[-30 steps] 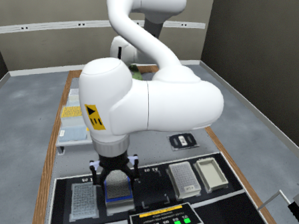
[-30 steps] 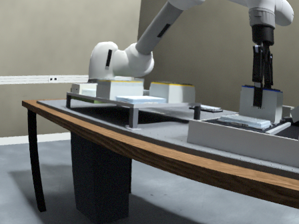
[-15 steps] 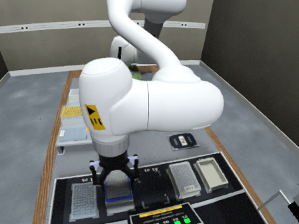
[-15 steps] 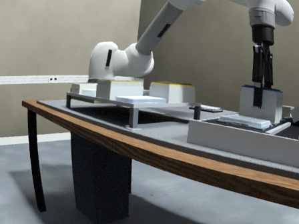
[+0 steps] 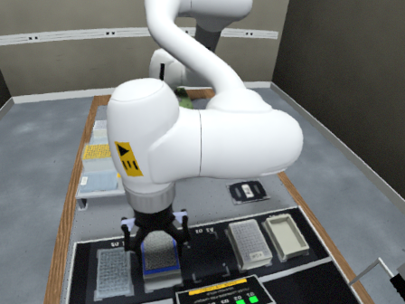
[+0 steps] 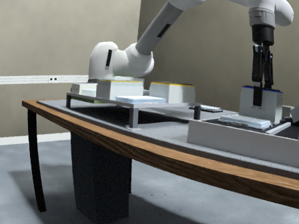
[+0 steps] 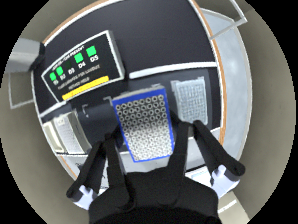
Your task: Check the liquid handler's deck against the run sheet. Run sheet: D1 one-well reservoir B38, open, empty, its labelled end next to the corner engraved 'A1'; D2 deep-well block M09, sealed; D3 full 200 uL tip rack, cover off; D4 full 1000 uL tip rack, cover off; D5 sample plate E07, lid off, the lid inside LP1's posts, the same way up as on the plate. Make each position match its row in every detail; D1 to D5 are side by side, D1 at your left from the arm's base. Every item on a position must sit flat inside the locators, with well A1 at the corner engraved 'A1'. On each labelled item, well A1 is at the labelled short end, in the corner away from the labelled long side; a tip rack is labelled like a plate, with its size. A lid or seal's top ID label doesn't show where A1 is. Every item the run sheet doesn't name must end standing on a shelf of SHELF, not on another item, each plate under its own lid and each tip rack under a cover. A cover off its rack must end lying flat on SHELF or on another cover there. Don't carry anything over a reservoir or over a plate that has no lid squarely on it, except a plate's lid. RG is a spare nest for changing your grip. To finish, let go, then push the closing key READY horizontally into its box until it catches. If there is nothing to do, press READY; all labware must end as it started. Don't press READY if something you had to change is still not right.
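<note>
My hand is 10 mm past the blue-rimmed tip rack. The rest, counted from my hand: deep-well block 10 mm ahead, 250 mm to the left, 50 mm below; yellow-rimmed tip rack 330 mm behind, 20 mm to the right, 10 mm below; clear sample plate 10 mm behind, 120 mm to the right, 60 mm below.
</note>
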